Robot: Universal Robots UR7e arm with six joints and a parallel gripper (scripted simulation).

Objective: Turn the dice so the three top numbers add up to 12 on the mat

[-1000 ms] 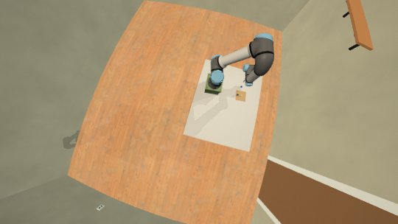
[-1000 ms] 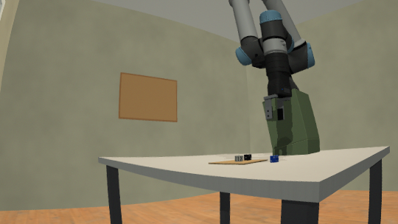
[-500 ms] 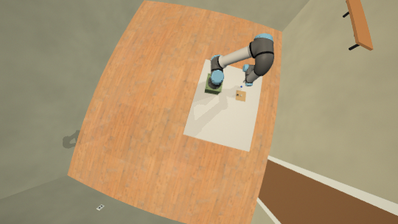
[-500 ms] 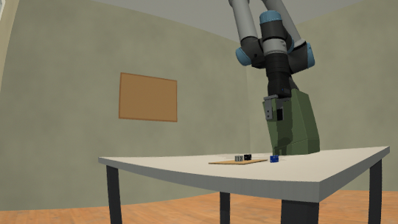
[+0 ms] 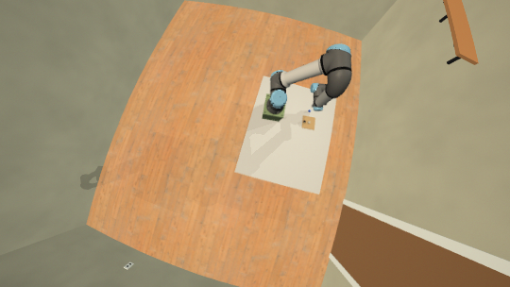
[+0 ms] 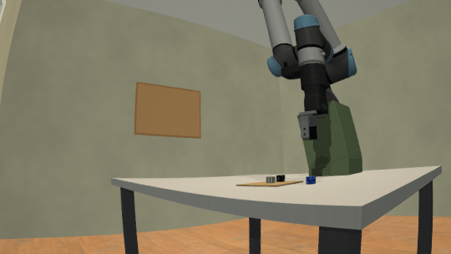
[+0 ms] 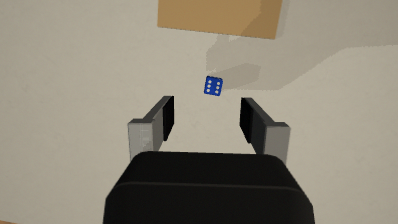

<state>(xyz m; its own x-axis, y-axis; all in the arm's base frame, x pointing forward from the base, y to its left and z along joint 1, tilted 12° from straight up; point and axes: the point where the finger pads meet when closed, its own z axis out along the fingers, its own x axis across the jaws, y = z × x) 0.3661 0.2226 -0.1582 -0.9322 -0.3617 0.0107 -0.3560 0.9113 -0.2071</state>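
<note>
My hand is 1 cm past the blue die, 1 cm to the left of it and 13 cm above it. The rest, counted from my hand: black die: 2 cm behind, 15 cm to the right, 12 cm below; white die: 3 cm ahead, 13 cm to the right, 12 cm below; tan mat: 3 cm ahead, 13 cm to the right, 13 cm below.
</note>
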